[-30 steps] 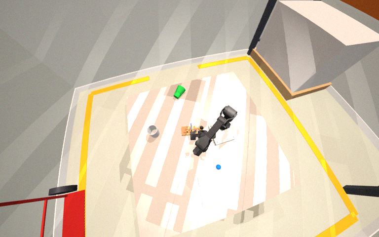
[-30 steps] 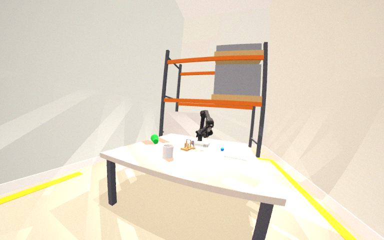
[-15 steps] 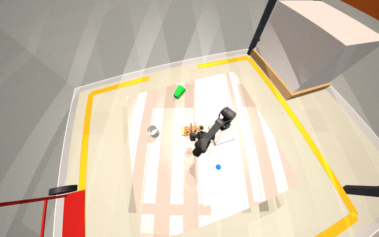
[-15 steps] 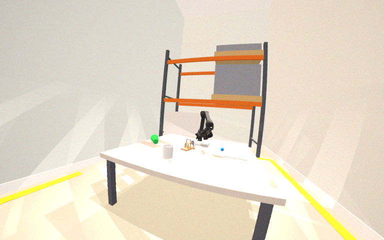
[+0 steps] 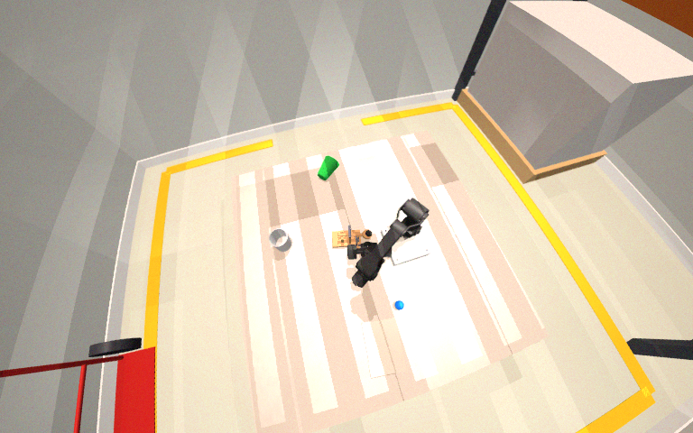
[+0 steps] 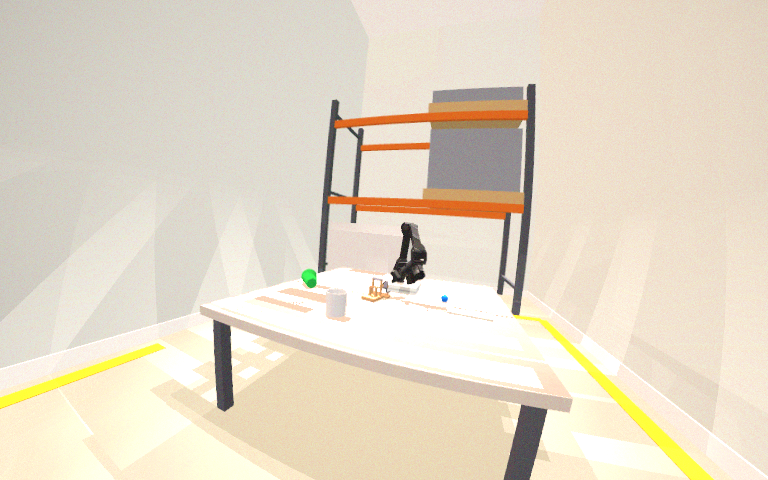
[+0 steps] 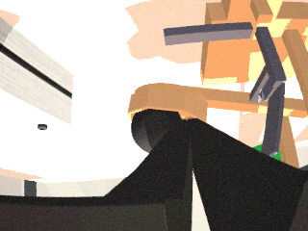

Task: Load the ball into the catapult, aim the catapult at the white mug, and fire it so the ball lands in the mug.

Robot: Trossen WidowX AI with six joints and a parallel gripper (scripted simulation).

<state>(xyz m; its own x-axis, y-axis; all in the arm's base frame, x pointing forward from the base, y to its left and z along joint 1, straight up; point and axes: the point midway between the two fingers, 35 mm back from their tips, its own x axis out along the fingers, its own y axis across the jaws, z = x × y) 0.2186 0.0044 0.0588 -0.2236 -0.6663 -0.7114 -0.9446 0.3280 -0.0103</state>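
Right now my gripper tip is 3 cm past the dark ball, 4 cm to the left of it and 2 cm above it. Round my gripper tip: white mug: 37 cm ahead, 18 cm to the right, 5 cm below; blue ball: 2 cm behind, 30 cm to the left, 6 cm below; wooden catapult: 4 cm ahead, 5 cm to the right, 3 cm below.
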